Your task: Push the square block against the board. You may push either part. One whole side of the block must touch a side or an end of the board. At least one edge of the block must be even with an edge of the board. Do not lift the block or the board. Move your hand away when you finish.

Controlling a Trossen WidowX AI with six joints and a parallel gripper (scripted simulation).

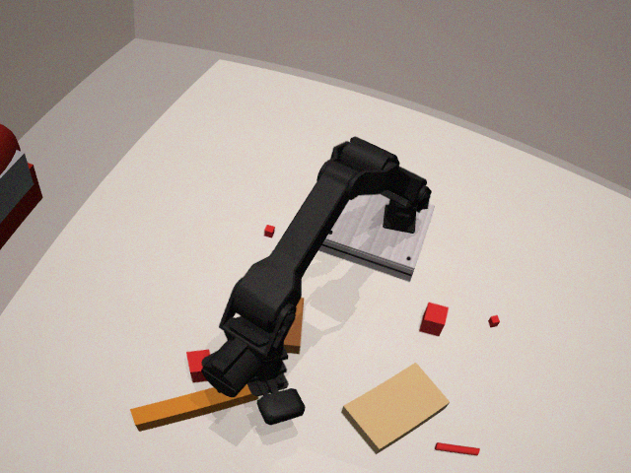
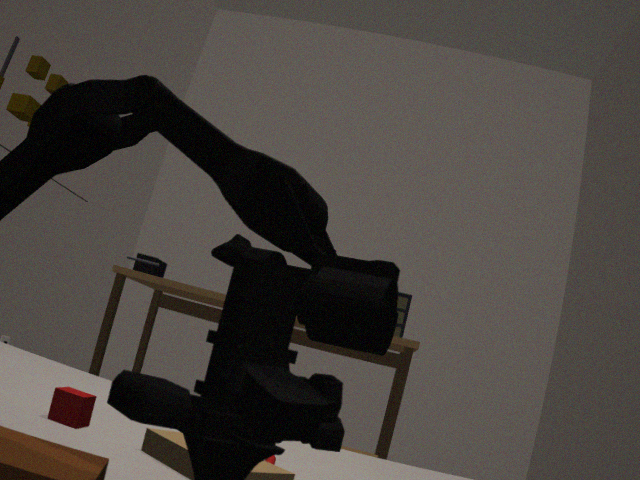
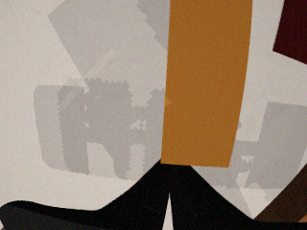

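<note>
The square brown block is 140 mm behind my gripper tip and 10 mm to the right of it. Also, from my gripper tip: tan slab: 220 mm to the left, 10 mm behind; then thin red stick: 340 mm to the left, 60 mm ahead, 10 mm below; then long orange board: 100 mm to the right, 60 mm ahead.
</note>
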